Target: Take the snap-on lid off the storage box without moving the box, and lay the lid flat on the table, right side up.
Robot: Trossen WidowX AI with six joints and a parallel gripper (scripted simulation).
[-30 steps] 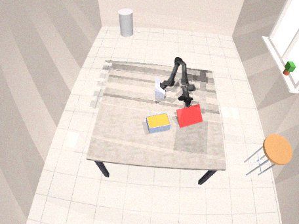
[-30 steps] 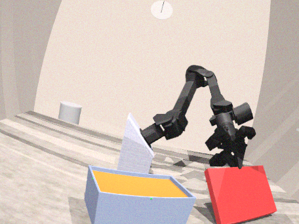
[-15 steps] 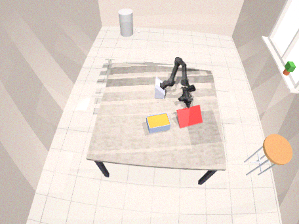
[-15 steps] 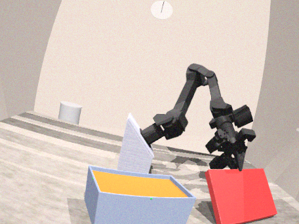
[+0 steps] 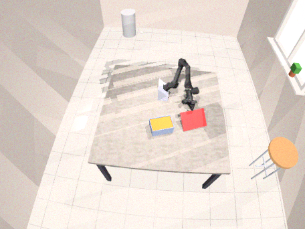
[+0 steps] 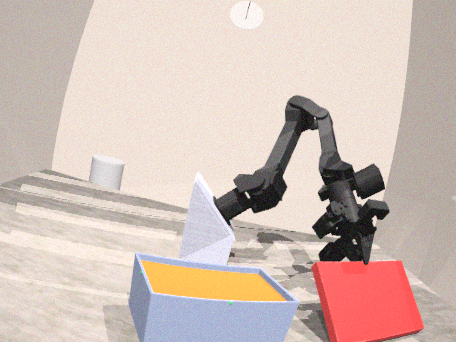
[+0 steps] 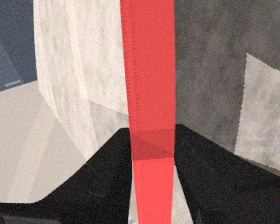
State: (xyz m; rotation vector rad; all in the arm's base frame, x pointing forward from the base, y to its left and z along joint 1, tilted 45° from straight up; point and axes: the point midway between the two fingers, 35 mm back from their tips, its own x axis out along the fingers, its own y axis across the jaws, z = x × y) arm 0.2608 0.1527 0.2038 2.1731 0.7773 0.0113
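The lid is 7 cm ahead of my gripper tip, 5 cm below it and 2 cm to the left of it. From my gripper tip the other things lie so: storage box (30 cm to the right, 13 cm ahead, 6 cm below).
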